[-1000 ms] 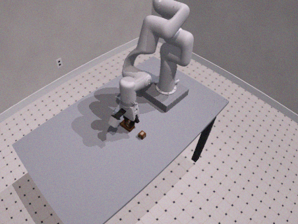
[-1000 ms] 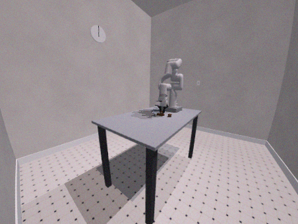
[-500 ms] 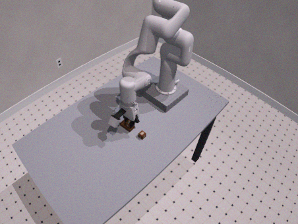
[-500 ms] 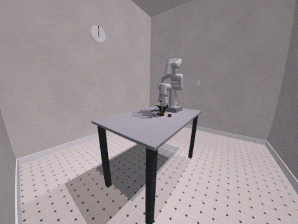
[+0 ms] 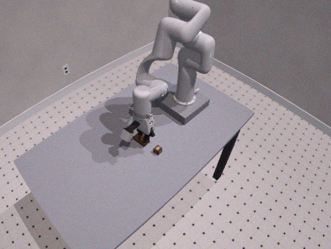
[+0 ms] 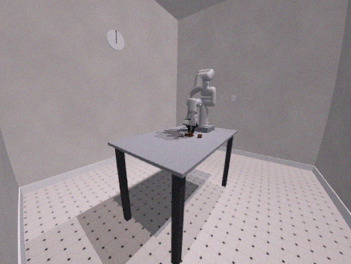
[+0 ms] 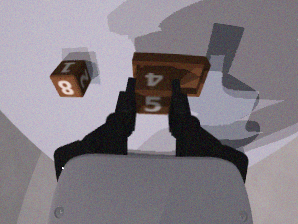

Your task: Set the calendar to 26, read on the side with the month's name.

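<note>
The brown wooden tray is 20 mm to the right of my hand and 40 mm below it. The rest, counted from my hand: brown cube 20 mm behind, 90 mm to the left, 40 mm below.
</note>
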